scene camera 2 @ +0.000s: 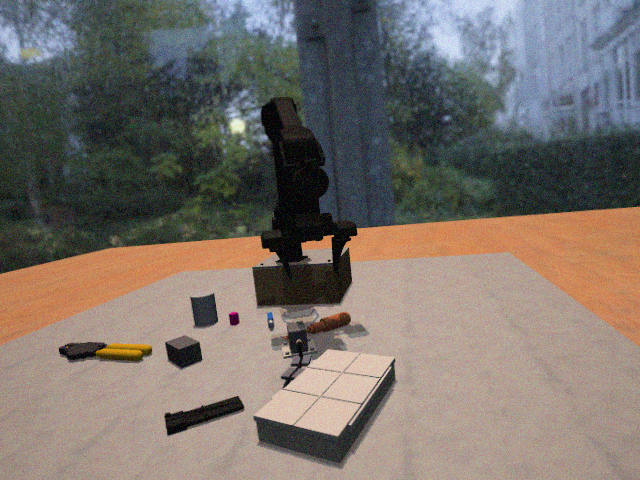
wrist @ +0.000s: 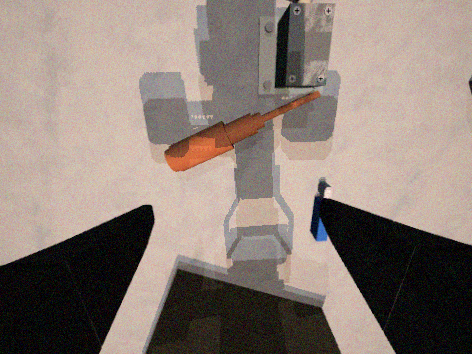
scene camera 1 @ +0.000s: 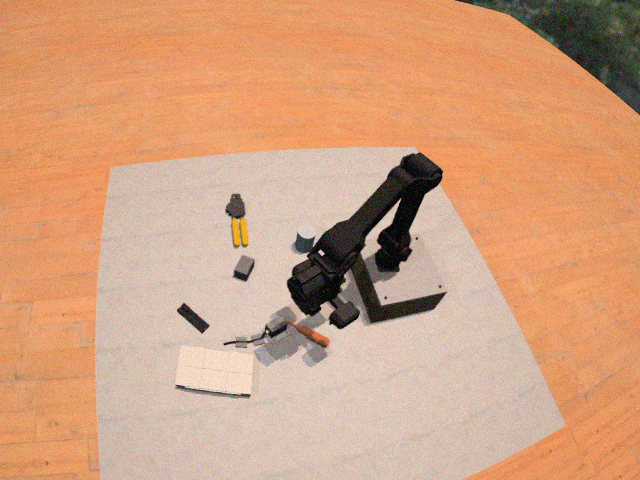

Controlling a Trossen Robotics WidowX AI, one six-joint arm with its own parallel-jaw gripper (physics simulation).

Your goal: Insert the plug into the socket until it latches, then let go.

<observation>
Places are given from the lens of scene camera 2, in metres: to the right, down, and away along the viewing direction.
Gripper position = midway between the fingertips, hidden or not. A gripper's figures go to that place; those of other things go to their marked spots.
gripper (scene camera 2: 313,276): -0.01, 0.07, 0.77
dark cube (scene camera 2: 183,351): -0.24, 0.20, 0.66
</observation>
